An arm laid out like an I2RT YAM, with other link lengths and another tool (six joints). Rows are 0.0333 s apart.
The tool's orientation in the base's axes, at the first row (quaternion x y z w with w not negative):
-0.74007, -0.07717, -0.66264, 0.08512
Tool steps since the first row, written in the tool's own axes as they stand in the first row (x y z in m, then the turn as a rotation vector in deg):
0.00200, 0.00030, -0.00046, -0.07, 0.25, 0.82
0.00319, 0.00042, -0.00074, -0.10, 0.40, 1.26
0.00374, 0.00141, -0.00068, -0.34, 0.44, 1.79
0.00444, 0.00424, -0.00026, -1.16, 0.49, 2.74
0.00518, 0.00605, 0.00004, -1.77, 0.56, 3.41
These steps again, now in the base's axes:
-0.00016, -0.00039, 0.00203, 0.84, -0.06, -0.16
-0.00027, -0.00057, 0.00324, 1.30, -0.10, -0.24
0.00007, -0.00152, 0.00376, 1.79, -0.02, -0.54
0.00120, -0.00418, 0.00434, 2.64, 0.15, -1.46
0.00198, -0.00587, 0.00500, 3.23, 0.23, -2.14

